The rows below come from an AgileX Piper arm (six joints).
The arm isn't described. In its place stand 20 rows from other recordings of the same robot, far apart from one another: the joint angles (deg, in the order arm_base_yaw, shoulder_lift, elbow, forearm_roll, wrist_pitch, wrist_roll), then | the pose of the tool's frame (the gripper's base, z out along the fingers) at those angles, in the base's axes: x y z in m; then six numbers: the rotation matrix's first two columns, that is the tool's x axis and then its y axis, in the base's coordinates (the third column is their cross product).
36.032, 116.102, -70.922, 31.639, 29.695, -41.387 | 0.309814 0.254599 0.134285 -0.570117 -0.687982 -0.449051 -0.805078 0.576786 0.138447
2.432, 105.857, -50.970, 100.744, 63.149, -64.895 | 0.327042 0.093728 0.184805 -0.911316 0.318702 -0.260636 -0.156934 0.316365 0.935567
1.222, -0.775, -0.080, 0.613, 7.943, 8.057 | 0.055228 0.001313 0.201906 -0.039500 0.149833 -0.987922 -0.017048 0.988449 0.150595
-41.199, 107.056, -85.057, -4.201, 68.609, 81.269 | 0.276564 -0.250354 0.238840 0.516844 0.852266 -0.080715 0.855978 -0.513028 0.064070
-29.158, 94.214, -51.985, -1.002, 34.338, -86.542 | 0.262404 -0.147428 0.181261 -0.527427 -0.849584 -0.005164 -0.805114 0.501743 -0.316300
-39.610, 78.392, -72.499, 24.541, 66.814, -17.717 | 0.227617 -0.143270 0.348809 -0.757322 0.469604 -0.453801 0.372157 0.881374 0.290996
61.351, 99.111, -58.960, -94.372, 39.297, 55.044 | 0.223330 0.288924 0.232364 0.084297 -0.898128 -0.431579 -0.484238 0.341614 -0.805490
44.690, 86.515, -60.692, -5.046, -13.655, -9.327 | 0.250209 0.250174 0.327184 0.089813 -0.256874 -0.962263 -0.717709 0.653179 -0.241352
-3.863, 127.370, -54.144, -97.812, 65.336, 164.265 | 0.333743 -0.104653 0.068187 0.048482 0.358619 -0.932224 0.976881 0.177535 0.119101
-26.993, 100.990, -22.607, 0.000, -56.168, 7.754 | 0.241857 -0.123195 0.131926 -0.200121 0.253351 -0.946449 0.485320 0.864787 0.128873
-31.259, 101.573, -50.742, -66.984, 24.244, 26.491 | 0.266207 -0.201828 0.157660 -0.965543 -0.088528 -0.244725 0.077307 0.800348 -0.594531
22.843, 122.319, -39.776, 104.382, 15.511, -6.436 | 0.252545 0.131962 0.016579 -0.307371 0.907165 0.287358 0.939580 0.241498 0.242627
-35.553, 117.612, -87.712, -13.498, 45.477, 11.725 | 0.343562 -0.264154 0.185600 -0.738390 0.573628 -0.354586 0.649024 0.747279 -0.142627
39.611, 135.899, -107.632, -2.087, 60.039, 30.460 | 0.371102 0.303396 0.122598 -0.978073 -0.172209 -0.117122 -0.176815 0.983785 0.030069
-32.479, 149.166, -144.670, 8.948, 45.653, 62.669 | 0.492182 -0.301303 0.195035 0.222395 0.957873 -0.181713 0.722540 -0.036794 0.690349
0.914, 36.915, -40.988, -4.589, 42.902, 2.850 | 0.117179 -0.003087 0.334259 -0.555608 -0.017838 -0.831253 0.024365 0.998991 -0.037723
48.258, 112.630, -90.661, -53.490, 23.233, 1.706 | 0.330646 0.327225 0.271793 0.175690 -0.885347 -0.430458 -0.605640 0.247513 -0.756265
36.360, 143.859, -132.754, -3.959, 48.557, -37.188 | 0.449856 0.325330 0.179469 -0.140620 -0.897498 -0.417999 -0.856522 0.322038 -0.403314
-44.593, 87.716, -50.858, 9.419, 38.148, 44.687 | 0.208281 -0.192425 0.208151 0.121615 0.982810 -0.138902 0.940412 -0.069320 0.332896
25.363, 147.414, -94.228, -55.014, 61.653, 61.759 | 0.422873 0.127846 0.007494 -0.961273 -0.100386 -0.256664 0.104481 0.729039 -0.676451
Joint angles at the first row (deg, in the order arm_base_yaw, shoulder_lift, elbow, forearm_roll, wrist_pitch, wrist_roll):
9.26, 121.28, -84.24, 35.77, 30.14, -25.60
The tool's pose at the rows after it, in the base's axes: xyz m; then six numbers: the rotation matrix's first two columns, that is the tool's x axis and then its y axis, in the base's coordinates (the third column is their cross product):
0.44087 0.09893 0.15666 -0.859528 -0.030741 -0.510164 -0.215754 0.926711 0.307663
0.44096 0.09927 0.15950 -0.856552 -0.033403 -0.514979 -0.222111 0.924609 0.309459
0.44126 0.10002 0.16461 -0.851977 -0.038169 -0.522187 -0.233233 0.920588 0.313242
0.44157 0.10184 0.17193 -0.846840 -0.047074 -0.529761 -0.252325 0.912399 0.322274
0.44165 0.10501 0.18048 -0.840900 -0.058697 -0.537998 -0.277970 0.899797 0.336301
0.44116 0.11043 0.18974 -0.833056 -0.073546 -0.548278 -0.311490 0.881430 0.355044
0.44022 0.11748 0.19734 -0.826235 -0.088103 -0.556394 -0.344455 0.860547 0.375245
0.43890 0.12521 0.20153 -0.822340 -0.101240 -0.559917 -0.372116 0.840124 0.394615
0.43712 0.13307 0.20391 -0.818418 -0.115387 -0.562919 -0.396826 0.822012 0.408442
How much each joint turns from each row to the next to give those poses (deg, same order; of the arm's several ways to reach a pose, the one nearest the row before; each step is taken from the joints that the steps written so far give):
-0.02, 0.03, -0.02, 0.25, 0.00, -0.09
-0.01, -0.26, -0.17, 0.32, 0.26, -0.42
-0.02, -0.41, -0.42, 0.45, 0.62, -0.59
0.02, -0.50, -0.76, 0.88, 1.24, -1.01
0.11, -0.52, -0.95, 1.35, 1.65, -1.40
0.31, -0.51, -1.03, 1.95, 1.86, -1.89
0.54, -0.31, -0.97, 1.99, 1.74, -1.71
0.67, -0.03, -0.68, 1.82, 1.37, -1.43
0.79, 0.04, -0.41, 1.44, 0.93, -1.20

